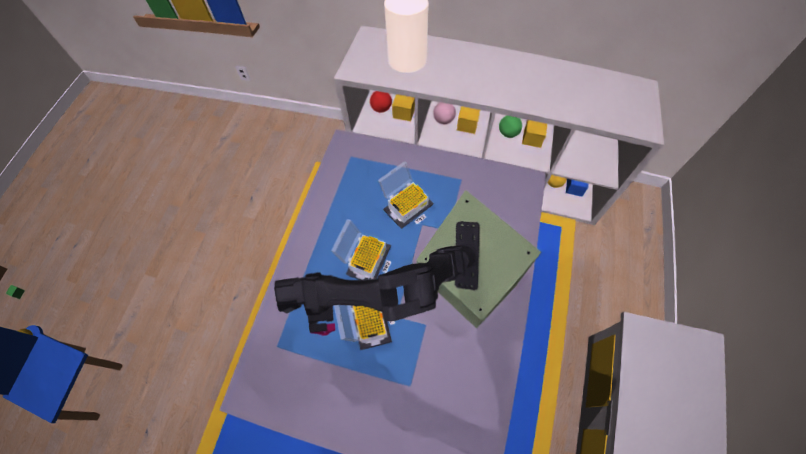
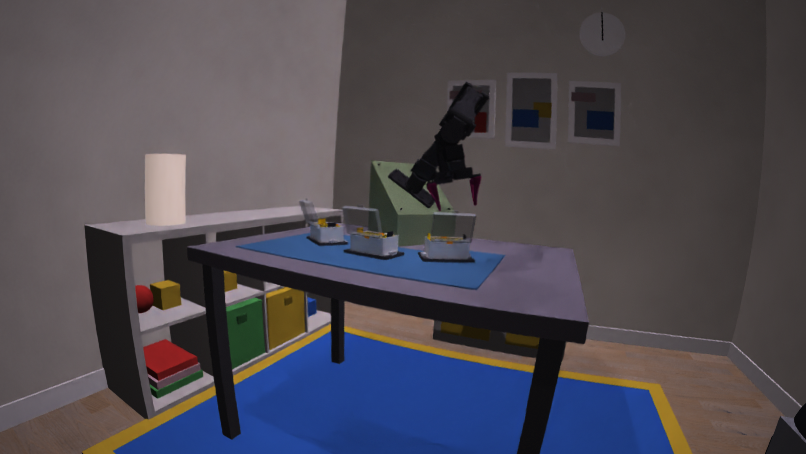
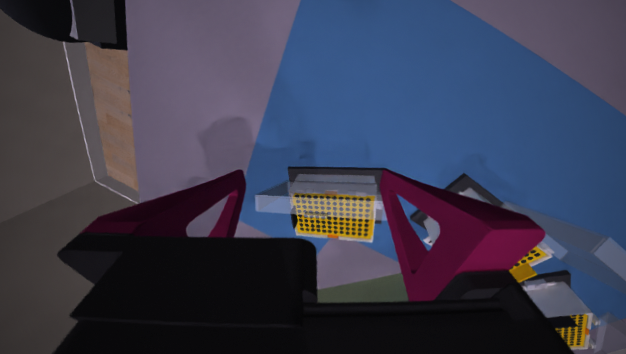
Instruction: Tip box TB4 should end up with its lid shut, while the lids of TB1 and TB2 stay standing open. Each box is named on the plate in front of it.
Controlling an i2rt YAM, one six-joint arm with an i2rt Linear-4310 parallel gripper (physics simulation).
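Places are measured from the arm's base along level axes (x ahead, y left, z up), in centimetres.
Pixels of known places: gripper, fingertip midpoint: (image 1: 324,319) (image 2: 457,208) (image 3: 312,177); arm's base, origin of the base link: (image 1: 467,255) (image 2: 411,188).
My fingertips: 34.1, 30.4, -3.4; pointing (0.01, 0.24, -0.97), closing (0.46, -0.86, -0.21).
For each thing: its top centre in the pictures, then the offset to it from my fingertips, as dx, dy, dz. Level surfaces: height alone.
- middle box, middle of its top: (image 2: 376,232) (image 1: 370,254) -3.4, -26.7, -9.7
- far box, middle of its top: (image 3: 564,343) (image 1: 408,196) (image 2: 326,220) -8.8, -51.0, -8.9
- blue mat, its level: dz -16.3
- grey table, its level: dz -16.6
TB4 (image 1: 369,322) (image 2: 447,249) (image 3: 333,216) is a white box with a yellow perforated rack, the box nearest the gripper. Its clear lid (image 1: 345,324) (image 2: 454,226) (image 3: 272,201) stands open; its plate is not readable. The middle box (image 1: 368,253) (image 2: 373,244) and the far box (image 1: 407,201) (image 2: 327,233) (image 3: 572,330) are TB1 and TB2; I cannot tell which is which. Their lids, on the middle (image 1: 345,239) (image 2: 360,218) and the far (image 1: 396,179) (image 2: 307,212), stand open. My gripper (image 1: 326,328) (image 2: 457,206) (image 3: 312,177) is open and empty, above and on the lid side of TB4.
The boxes stand on a blue mat (image 1: 394,360) (image 2: 468,276) (image 3: 400,100) on a grey table (image 1: 451,366) (image 2: 541,276). The arm reaches from a sloped green block (image 1: 501,236) (image 2: 389,197) across the mat. A white shelf unit (image 1: 507,73) with a lamp (image 1: 406,36) (image 2: 165,188) stands beyond the table.
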